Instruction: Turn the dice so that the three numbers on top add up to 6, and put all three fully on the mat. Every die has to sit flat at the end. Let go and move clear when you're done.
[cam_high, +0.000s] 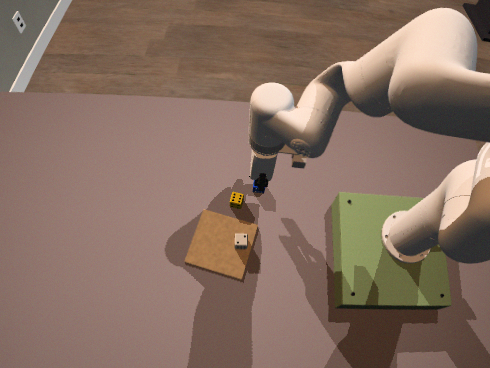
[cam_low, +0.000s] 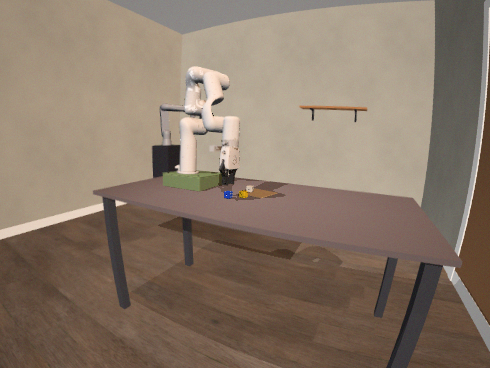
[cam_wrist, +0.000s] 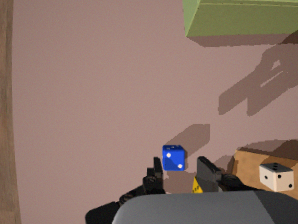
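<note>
The blue die lies 70 mm below my hand. Also, from my hand: yellow die (60 mm ahead, 40 mm to the left, 70 mm below); tan mat (90 mm ahead, 150 mm to the left, 80 mm below); white die (50 mm ahead, 150 mm to the left, 60 mm below).
</note>
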